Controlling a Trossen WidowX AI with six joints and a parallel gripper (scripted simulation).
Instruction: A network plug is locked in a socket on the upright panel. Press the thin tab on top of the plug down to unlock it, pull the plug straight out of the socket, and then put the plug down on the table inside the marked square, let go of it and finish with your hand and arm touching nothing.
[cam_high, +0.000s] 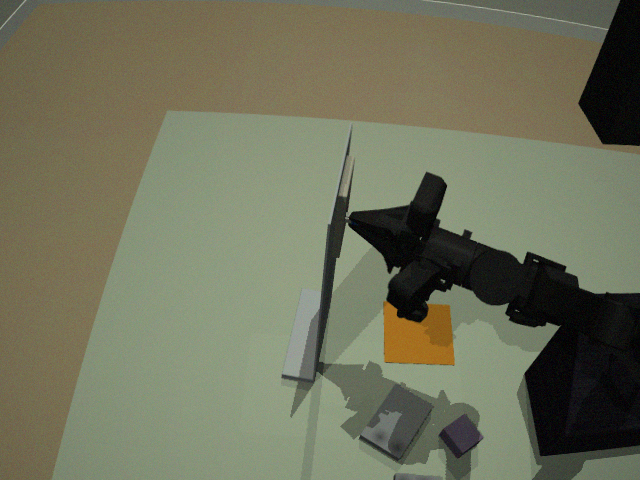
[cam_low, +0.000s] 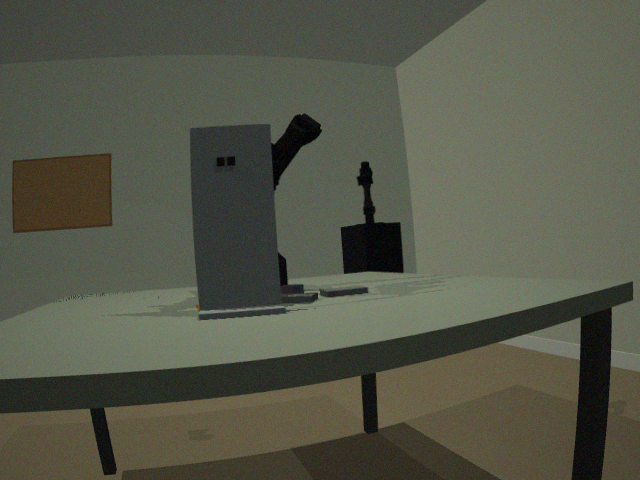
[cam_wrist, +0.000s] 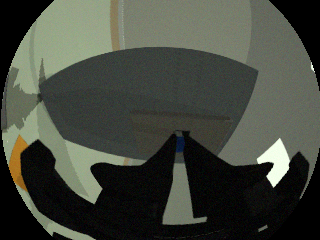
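The orange marked square is 150 mm behind my gripper tip, 10 mm to the right of it and 310 mm below it. The rest, counted from my gripper tip: network plug (right at my gripper tip); grey upright panel (20 mm ahead, 10 mm to the right, 130 mm below); purple block (180 mm behind, 190 mm to the left, 290 mm below).
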